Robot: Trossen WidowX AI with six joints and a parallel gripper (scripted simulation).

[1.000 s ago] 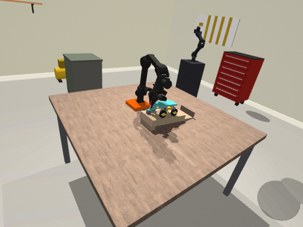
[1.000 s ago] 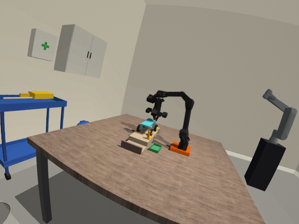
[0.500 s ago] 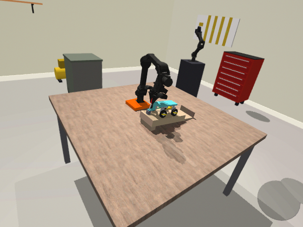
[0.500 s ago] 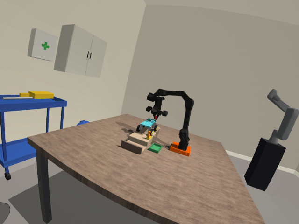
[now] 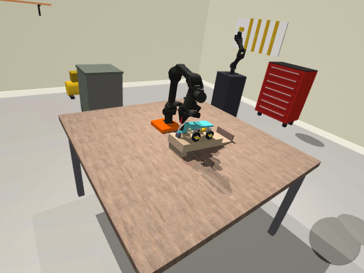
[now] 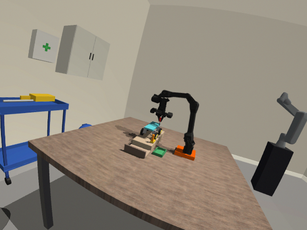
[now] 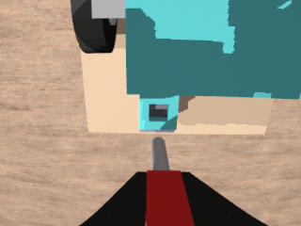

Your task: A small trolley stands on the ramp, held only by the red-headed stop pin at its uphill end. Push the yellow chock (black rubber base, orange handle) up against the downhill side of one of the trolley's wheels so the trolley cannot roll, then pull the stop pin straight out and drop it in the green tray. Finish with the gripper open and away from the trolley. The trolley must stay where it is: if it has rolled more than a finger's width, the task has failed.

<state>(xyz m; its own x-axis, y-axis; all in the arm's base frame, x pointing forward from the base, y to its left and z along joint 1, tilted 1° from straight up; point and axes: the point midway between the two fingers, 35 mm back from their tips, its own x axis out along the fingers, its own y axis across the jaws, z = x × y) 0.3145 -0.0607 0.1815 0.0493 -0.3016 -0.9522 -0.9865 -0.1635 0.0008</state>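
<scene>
My gripper tip is now 15 cm past the green tray, 21 cm to the right of it and 18 cm above it. Round my gripper tip: red-headed stop pin (right at my gripper tip); tan ramp (12 cm to the left, 13 cm below); trolley (12 cm to the left, 6 cm below).
</scene>
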